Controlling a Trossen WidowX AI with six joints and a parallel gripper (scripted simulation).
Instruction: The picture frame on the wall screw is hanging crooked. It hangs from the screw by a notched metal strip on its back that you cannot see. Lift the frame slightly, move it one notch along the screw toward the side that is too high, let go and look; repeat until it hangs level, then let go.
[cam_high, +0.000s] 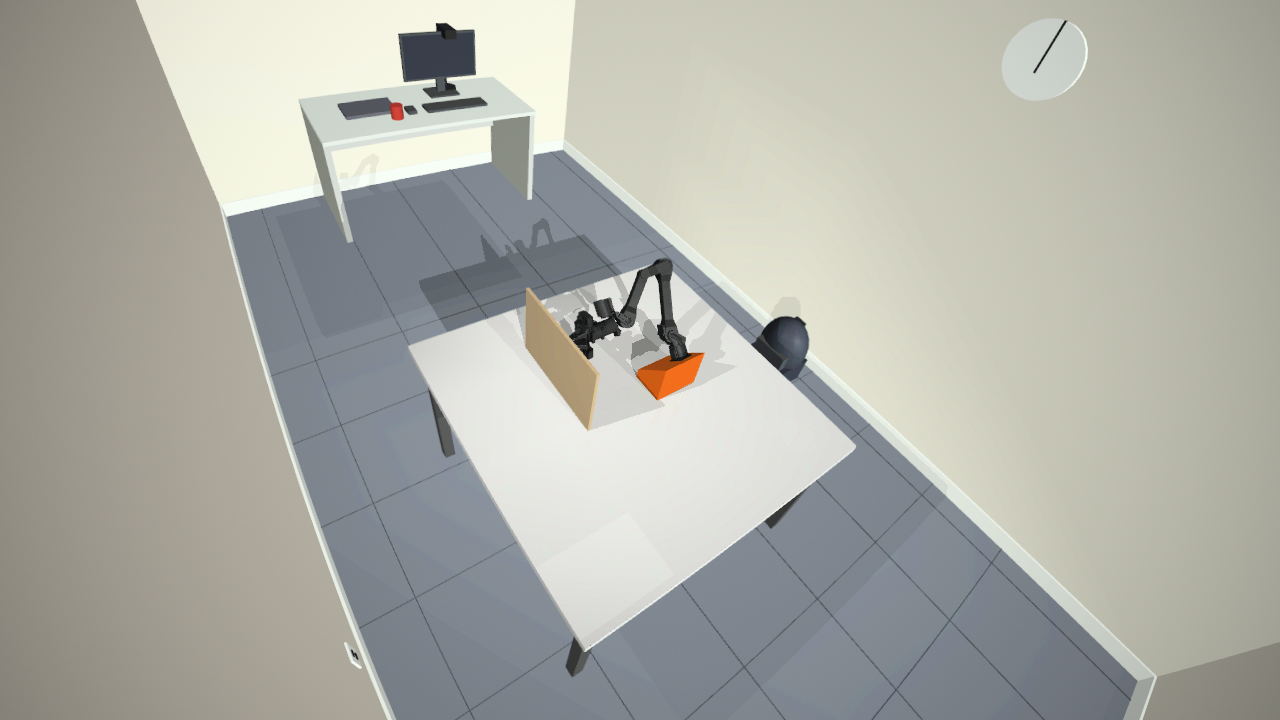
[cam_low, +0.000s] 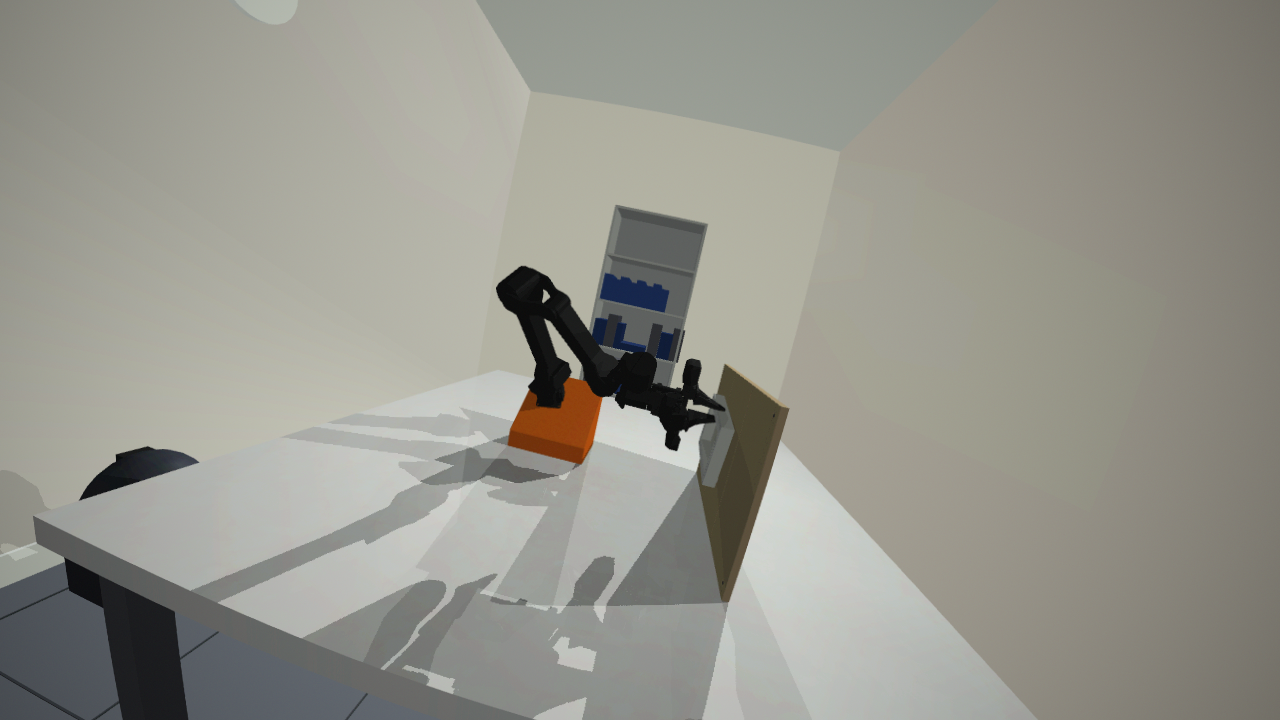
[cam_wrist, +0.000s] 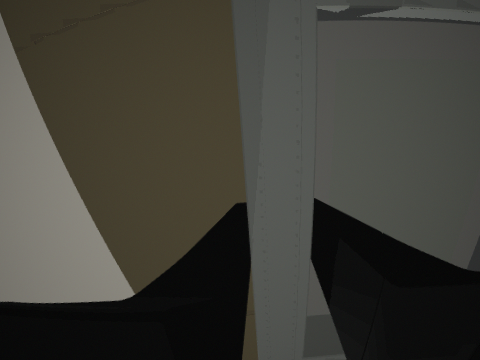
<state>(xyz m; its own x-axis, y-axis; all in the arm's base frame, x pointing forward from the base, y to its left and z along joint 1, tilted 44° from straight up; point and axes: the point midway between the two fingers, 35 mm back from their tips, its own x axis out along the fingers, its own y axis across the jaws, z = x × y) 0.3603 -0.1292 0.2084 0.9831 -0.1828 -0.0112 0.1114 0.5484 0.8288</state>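
The pale grey picture frame lies 1 cm ahead of my gripper tip, 1 cm to the left of it and 5 cm below it. From my gripper tip the other things lie so: wall panel: 2 cm ahead, 1 cm to the right, 7 cm below.
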